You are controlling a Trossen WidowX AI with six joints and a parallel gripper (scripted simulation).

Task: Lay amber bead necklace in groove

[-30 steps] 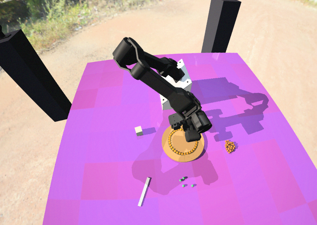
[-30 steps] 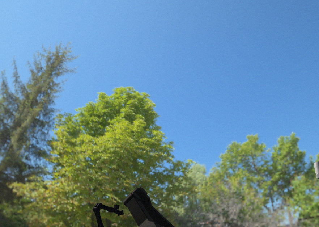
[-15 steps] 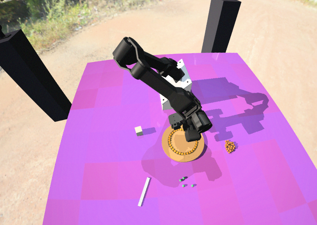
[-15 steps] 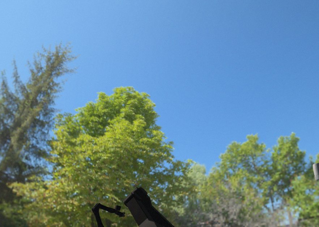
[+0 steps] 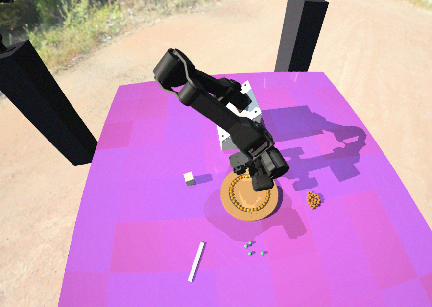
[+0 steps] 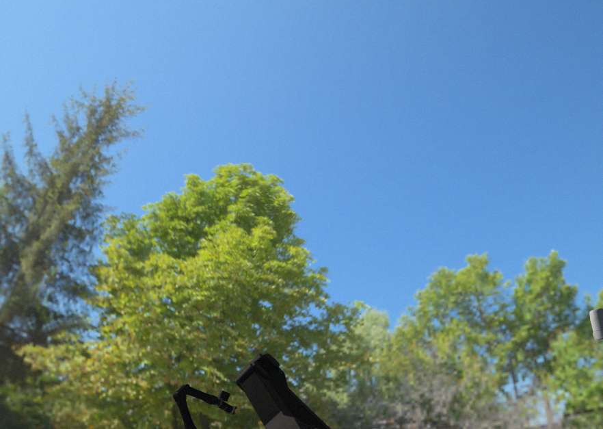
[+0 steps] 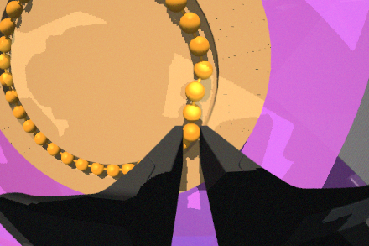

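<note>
Right now my gripper tip is 5 cm short of the round tan bead board, 3 cm to the left of it and 1 cm above it. Also, from my gripper tip: small cream cube: 22 cm to the right, 5 cm behind; white bar: 26 cm to the right, 23 cm ahead, 2 cm below.
</note>
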